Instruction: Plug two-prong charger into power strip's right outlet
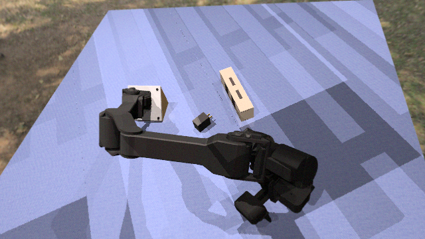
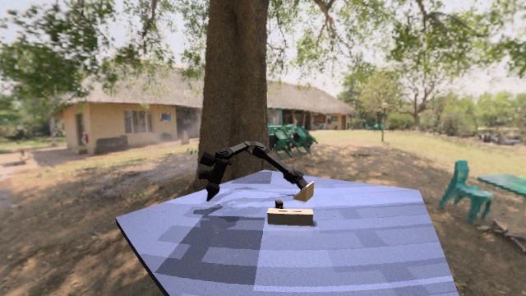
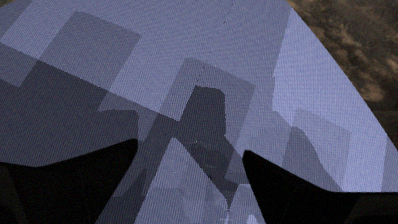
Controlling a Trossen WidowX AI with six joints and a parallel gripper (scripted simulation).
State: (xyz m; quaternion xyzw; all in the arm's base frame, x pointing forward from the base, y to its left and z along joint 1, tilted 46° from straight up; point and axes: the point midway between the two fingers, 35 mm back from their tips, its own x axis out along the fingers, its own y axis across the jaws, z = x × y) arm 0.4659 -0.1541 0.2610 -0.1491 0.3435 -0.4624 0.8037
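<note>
Right now the black two-prong charger is 250 mm behind my gripper tip, 270 mm to the left of it and 70 mm below it.
</note>
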